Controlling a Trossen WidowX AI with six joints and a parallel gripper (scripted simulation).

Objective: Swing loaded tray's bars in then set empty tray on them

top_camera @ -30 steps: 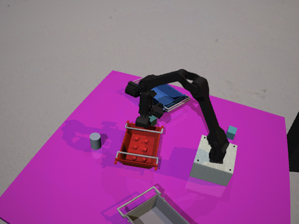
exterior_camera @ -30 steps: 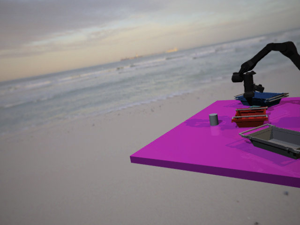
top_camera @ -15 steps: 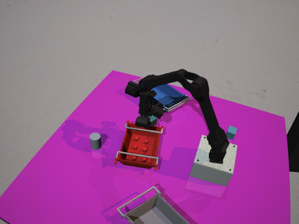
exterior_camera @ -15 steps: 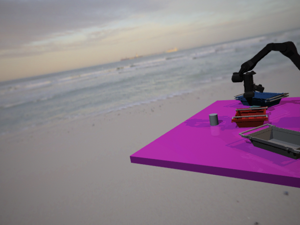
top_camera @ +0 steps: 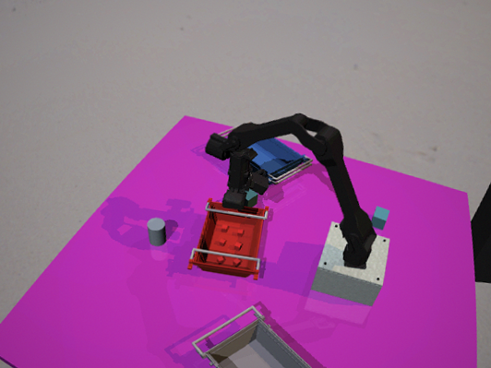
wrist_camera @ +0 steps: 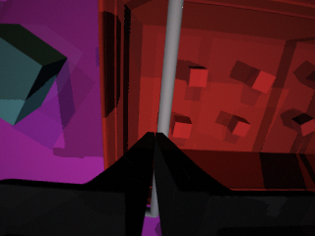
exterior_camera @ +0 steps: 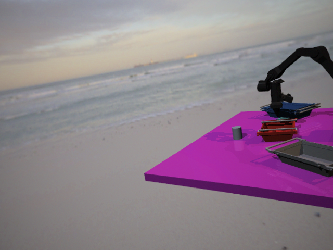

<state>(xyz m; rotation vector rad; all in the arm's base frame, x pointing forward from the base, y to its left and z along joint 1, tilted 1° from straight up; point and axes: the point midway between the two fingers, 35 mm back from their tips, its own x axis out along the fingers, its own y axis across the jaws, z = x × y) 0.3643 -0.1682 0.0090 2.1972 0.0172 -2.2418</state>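
Right now my gripper tip is 160 mm past the grey tray, 520 mm to the right of it and 40 mm above it. The rest, counted from my gripper tip: grey cylinder: 230 mm ahead, 110 mm to the left, 50 mm below.
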